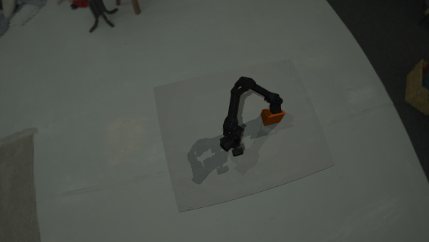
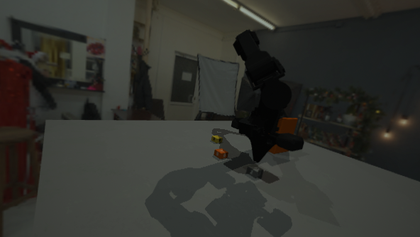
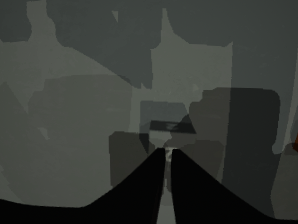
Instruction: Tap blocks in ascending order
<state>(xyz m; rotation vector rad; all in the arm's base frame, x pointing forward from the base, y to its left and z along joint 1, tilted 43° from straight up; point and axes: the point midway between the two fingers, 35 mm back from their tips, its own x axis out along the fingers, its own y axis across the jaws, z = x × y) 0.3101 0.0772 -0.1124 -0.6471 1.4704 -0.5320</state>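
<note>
My gripper tip is now 10 mm past the grey-white block and 30 mm above it. From my gripper tip the other things lie so: yellow block: 70 mm behind, 250 mm to the right, 30 mm below; then orange block: 10 mm ahead, 130 mm to the right, 30 mm below.
</note>
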